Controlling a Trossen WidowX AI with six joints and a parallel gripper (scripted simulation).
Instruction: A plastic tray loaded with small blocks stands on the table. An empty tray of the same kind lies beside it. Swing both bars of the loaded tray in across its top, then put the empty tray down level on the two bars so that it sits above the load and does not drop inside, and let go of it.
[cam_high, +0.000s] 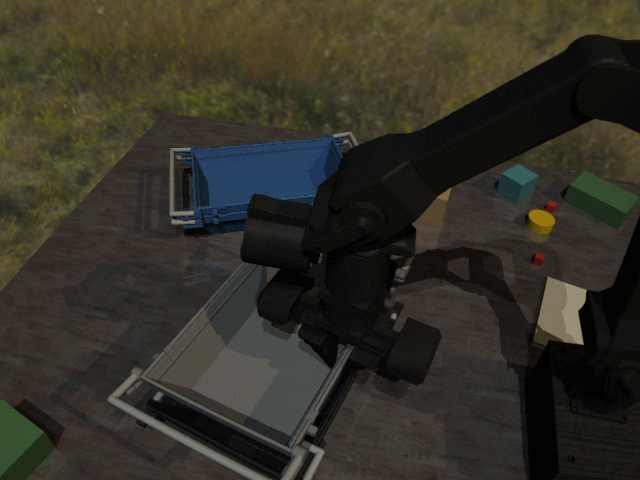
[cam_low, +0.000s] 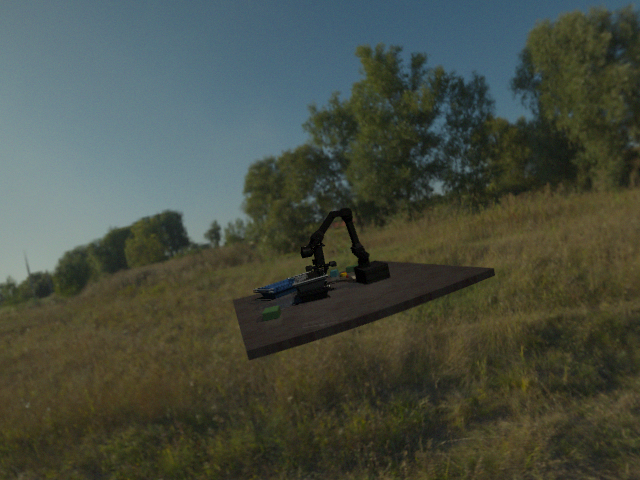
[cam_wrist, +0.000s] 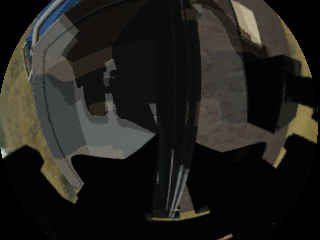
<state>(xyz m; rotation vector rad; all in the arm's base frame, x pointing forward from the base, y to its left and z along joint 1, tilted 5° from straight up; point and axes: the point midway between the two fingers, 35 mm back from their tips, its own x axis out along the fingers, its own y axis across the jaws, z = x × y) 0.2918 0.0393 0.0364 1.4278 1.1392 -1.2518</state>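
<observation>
The grey tray lies 8 cm ahead of my gripper tip, 3 cm above it and 1 cm to the right of it. Round my gripper tip: yellow disc 47 cm to the right, 27 cm behind, 8 cm below; then tan block 47 cm to the right, 6 cm below, 5 cm behind; then cream block 31 cm behind, 25 cm to the right, 8 cm below.
</observation>
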